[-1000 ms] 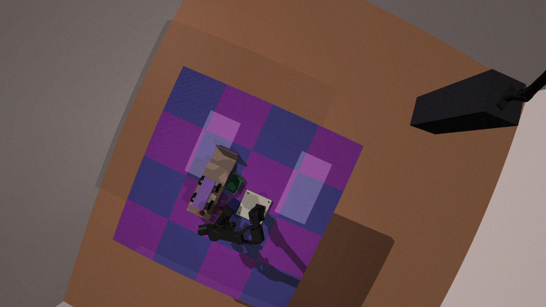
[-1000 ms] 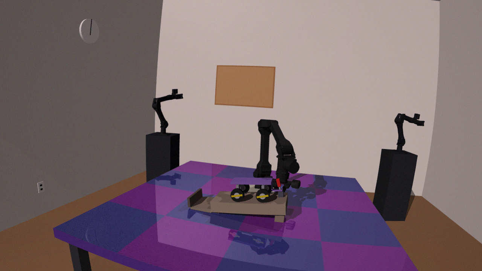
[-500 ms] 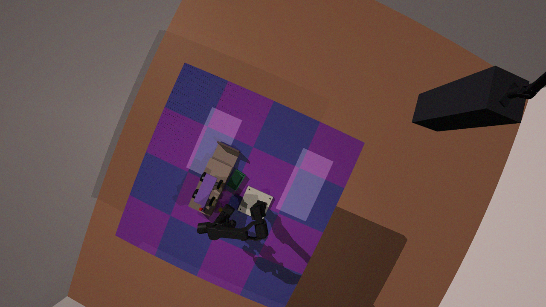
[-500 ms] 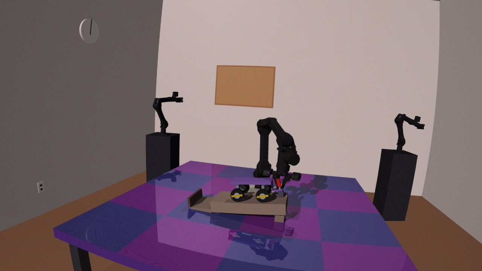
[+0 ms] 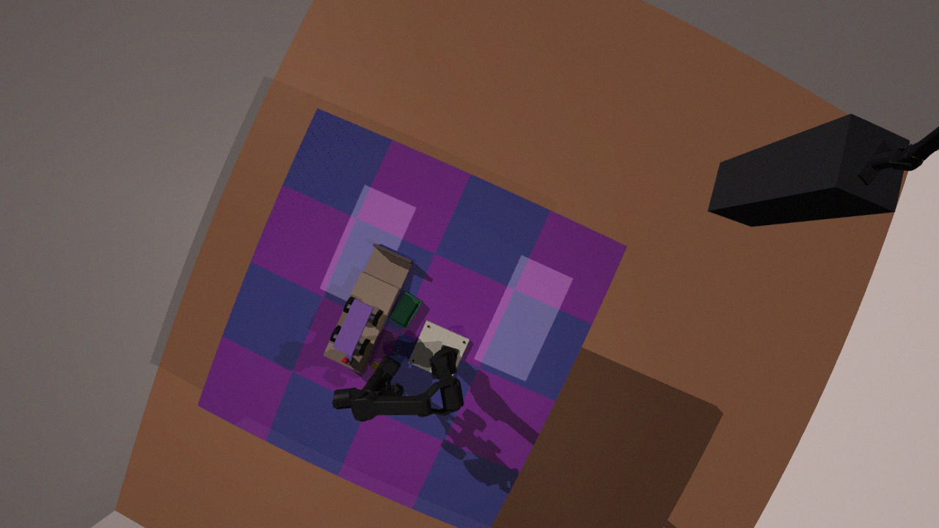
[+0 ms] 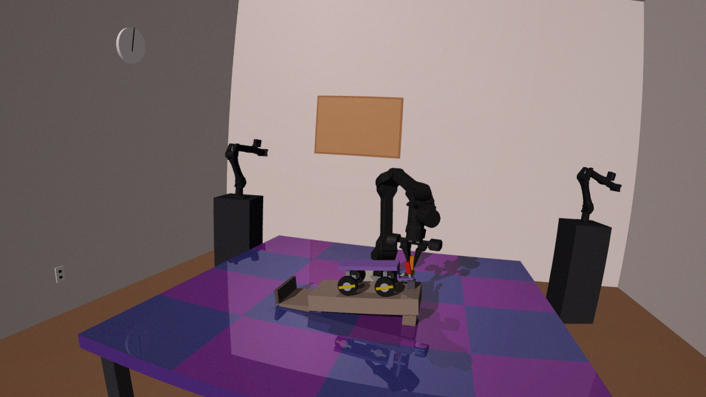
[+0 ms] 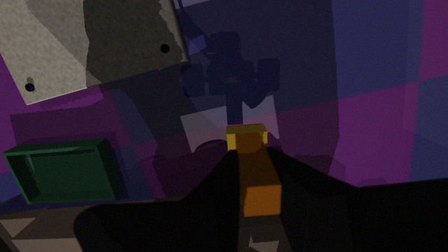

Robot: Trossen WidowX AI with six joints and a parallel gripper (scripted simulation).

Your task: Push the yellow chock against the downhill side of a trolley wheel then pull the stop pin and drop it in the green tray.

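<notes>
The trolley lies 14 cm ahead of my gripper tip and 13 cm to the right of it. Round my gripper tip: tan ramp (14 cm to the right, 14 cm ahead, 7 cm below); then yellow chock (2 cm ahead, 1 cm to the right, 1 cm below); then red-headed stop pin (14 cm ahead, 2 cm above, 1 cm to the right).
</notes>
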